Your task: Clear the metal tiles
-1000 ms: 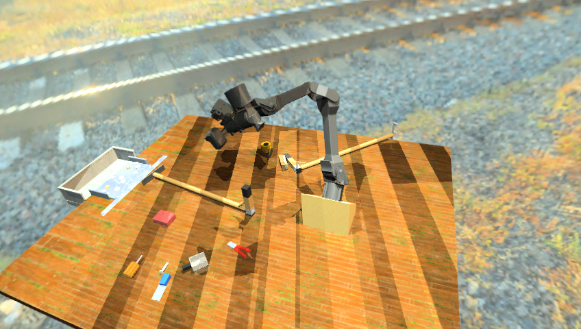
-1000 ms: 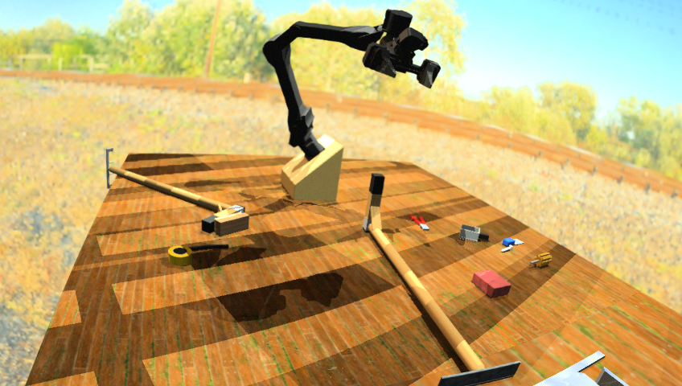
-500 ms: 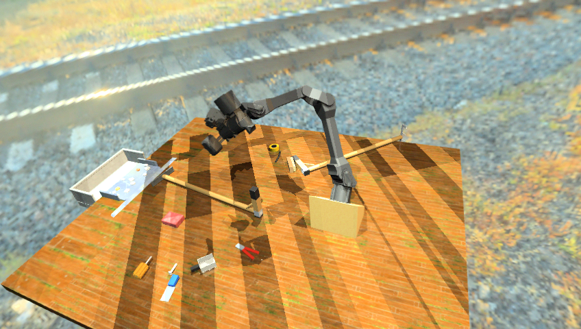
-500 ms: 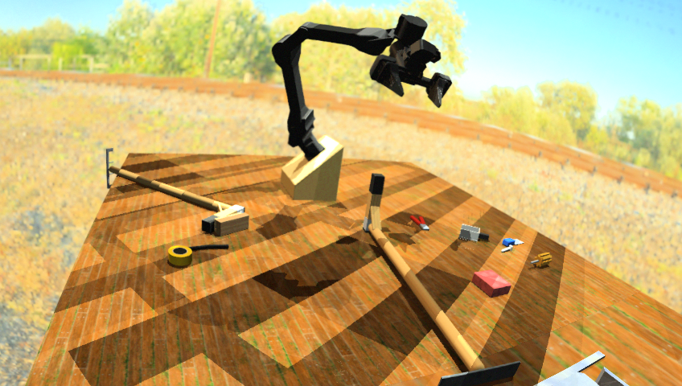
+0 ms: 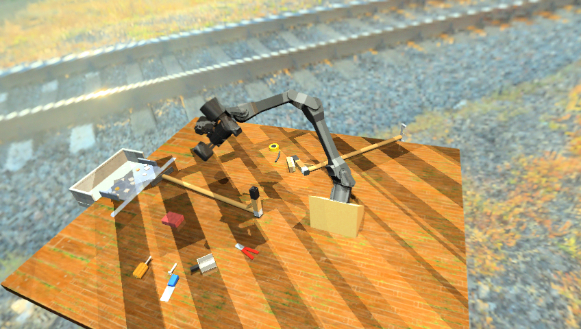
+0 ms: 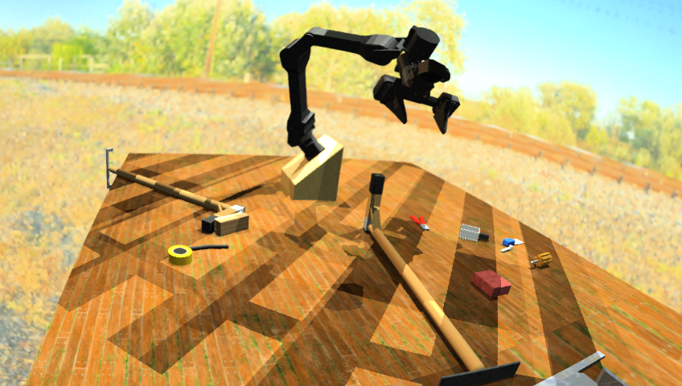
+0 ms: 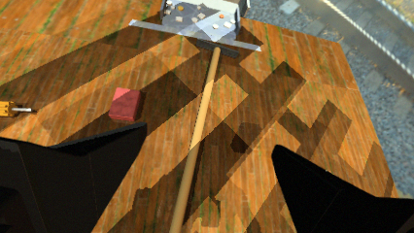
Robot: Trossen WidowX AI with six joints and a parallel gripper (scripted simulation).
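The long scraper lies 230 mm below my gripper tip, 100 mm ahead of it and 20 mm to the right of it. Round my gripper tip: yellow screwdriver (400 mm to the left, 280 mm below, 70 mm ahead); then red block (280 mm below, 160 mm to the left, 140 mm ahead); then wooden block (340 mm to the right, 280 mm below, 170 mm behind).
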